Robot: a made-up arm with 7 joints.
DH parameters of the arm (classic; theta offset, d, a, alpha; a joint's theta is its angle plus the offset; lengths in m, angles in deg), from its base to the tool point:
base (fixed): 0 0.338 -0.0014 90
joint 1: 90 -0.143 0.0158 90
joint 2: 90 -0.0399 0.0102 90
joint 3: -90 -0.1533 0.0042 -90
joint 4: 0 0.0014 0.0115 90
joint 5: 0 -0.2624 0.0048 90
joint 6: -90 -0.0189 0.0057 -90
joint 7: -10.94 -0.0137 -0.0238 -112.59
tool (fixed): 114.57 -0.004 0 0
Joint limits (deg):
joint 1: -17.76..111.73
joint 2: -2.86..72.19
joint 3: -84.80..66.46
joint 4: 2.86..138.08
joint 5: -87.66..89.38
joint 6: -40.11..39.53
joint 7: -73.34..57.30
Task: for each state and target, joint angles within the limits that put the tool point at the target. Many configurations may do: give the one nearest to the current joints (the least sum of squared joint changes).
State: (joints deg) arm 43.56 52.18 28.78 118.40 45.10 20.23 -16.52
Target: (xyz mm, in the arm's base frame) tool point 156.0 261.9 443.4
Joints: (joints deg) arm 34.91 47.42 21.29 98.45 43.33 20.45 -16.61
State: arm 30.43 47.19 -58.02 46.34 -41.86 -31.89 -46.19
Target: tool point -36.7 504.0 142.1
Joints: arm 10.02 65.10 -63.12 10.40 -44.76 -20.54 -71.30
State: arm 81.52 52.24 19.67 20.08 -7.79 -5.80 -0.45
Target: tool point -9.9 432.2 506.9
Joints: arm 111.73 72.19 16.68 55.28 -6.19 20.68 -11.33
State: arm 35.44 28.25 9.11 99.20 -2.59 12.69 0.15
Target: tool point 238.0 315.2 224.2
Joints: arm 25.23 34.13 14.01 59.88 -5.84 13.81 -0.20
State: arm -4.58 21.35 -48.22 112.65 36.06 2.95 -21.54
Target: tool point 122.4 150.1 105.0
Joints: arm -4.94 47.15 -36.32 84.37 35.09 2.06 -19.31
